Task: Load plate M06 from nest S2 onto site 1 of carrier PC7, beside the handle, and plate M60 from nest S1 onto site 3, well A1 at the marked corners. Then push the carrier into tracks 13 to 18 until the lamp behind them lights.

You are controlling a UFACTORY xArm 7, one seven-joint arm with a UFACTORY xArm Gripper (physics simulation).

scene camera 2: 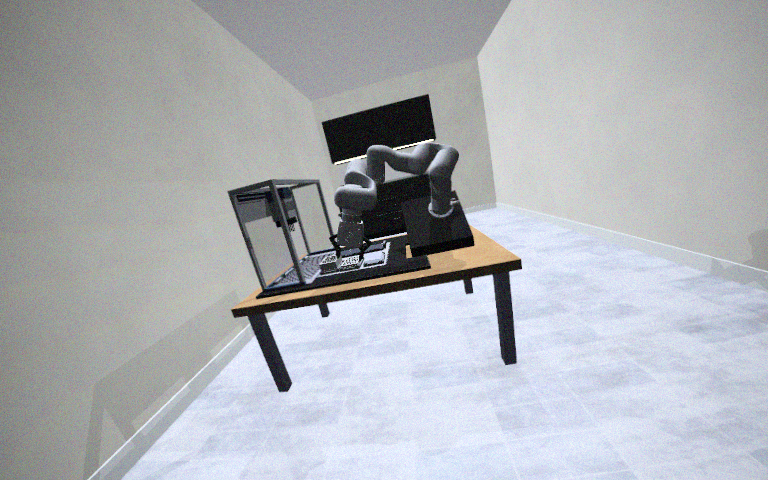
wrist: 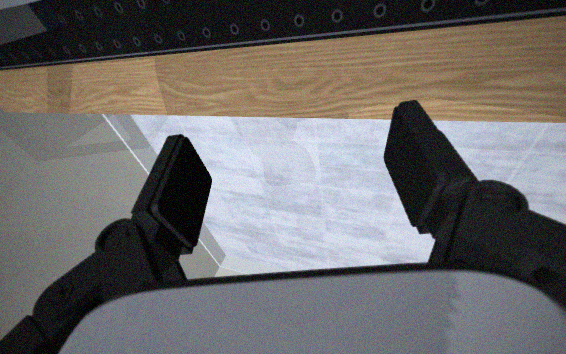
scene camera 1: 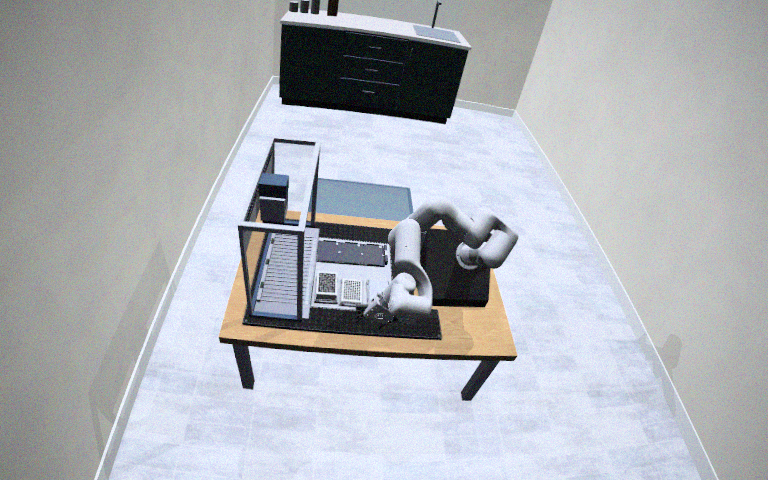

Note:
My gripper [scene camera 2: 349, 258] is open and holds nothing. A dark carrier plate [scene camera 1: 351, 253] rests on a black perforated mat [scene camera 1: 322, 319].
My gripper is seen too in the wrist view [wrist: 290, 145]. The black perforated mat is seen too in the wrist view [wrist: 82, 36]. The wrist view misses the dark carrier plate: it is out of frame.

